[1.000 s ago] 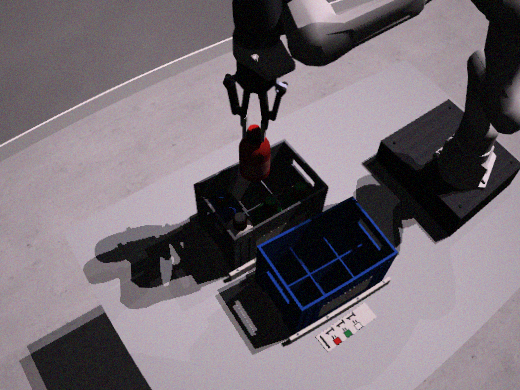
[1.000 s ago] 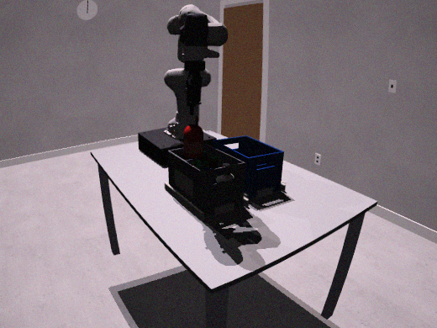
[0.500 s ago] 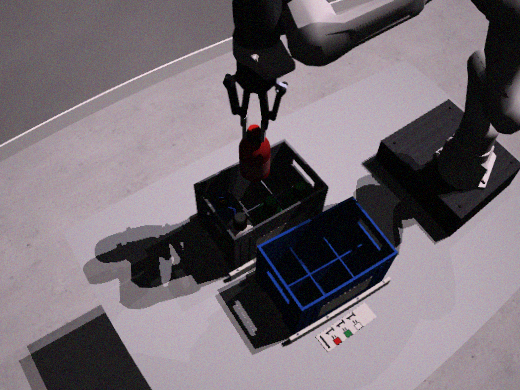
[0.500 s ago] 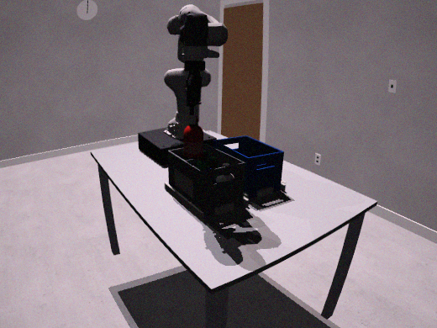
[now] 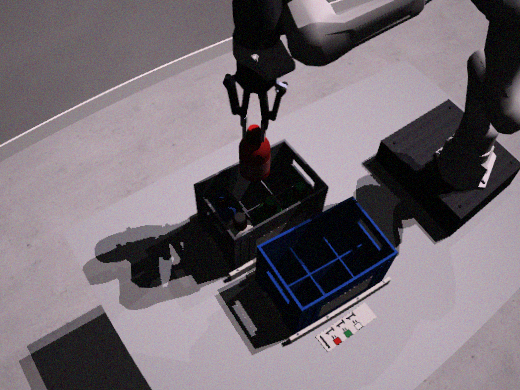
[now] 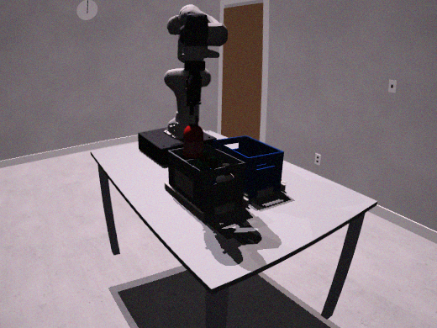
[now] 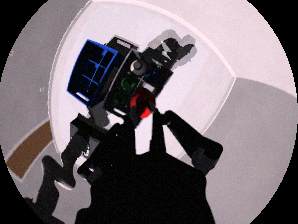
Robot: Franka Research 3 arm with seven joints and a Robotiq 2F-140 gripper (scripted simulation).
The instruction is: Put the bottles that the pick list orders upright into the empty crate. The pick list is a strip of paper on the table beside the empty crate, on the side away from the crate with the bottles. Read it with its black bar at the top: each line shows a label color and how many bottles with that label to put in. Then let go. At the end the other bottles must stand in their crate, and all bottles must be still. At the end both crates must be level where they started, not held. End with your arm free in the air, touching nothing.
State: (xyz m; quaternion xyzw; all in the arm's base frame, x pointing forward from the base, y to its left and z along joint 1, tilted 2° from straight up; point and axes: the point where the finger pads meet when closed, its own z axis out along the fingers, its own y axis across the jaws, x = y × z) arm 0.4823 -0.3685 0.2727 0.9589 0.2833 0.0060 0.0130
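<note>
My hand is 80 mm above the red-label bottle. Also, from my hand: black crate (10 mm ahead, 40 mm to the left, 260 mm below); then white-labelled bottle (110 mm ahead, 60 mm to the left, 260 mm below); then blue-label bottle (90 mm ahead, 10 mm to the right, 260 mm below).
</note>
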